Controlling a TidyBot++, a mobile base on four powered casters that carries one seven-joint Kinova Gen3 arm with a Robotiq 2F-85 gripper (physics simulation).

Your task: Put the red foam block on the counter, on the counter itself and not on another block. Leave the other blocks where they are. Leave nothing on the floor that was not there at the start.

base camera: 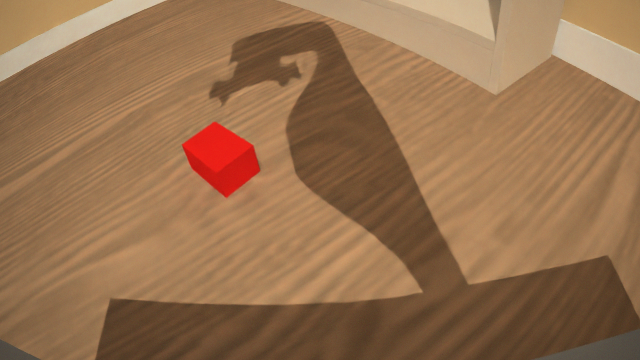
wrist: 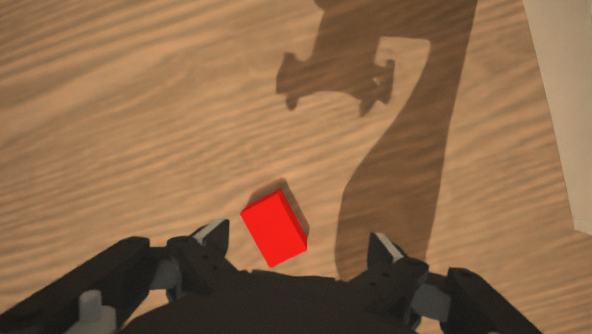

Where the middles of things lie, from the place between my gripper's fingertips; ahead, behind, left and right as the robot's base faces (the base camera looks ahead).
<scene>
Right now my hand is 22 cm above the red foam block (base camera: 226, 161), 7 cm past it and 2 cm to the right of it.
</scene>
